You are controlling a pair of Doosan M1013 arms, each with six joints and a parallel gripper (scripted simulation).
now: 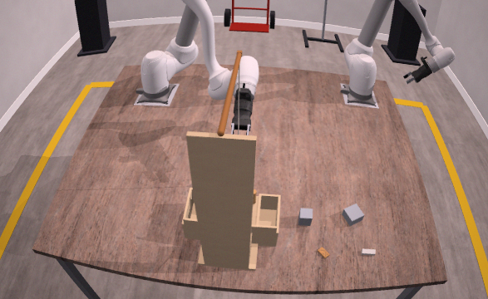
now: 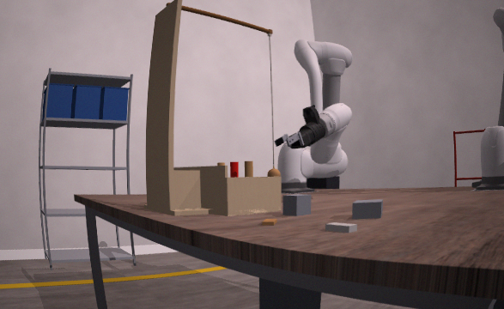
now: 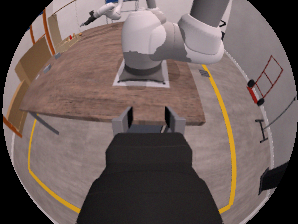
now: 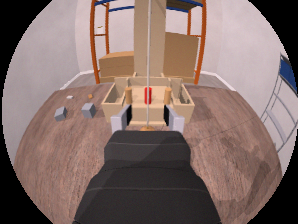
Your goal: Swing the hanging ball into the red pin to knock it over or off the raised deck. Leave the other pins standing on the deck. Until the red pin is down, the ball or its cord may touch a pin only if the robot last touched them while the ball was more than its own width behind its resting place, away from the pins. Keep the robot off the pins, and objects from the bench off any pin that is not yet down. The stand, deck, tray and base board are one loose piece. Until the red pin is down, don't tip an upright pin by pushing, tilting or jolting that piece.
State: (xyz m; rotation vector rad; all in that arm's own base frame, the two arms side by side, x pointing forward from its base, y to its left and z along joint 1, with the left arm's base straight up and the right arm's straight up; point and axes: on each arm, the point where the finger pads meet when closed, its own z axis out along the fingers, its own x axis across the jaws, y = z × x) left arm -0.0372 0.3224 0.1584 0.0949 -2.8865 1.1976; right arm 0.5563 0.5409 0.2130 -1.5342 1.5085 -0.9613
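Note:
The ball is 100 mm below my right hand, 50 mm ahead of it and 10 mm to the right of it. The rest, counted from my right hand: white piece 500 mm to the left, 450 mm ahead, 210 mm below; then red pin 210 mm ahead, 100 mm below, 20 mm to the right.

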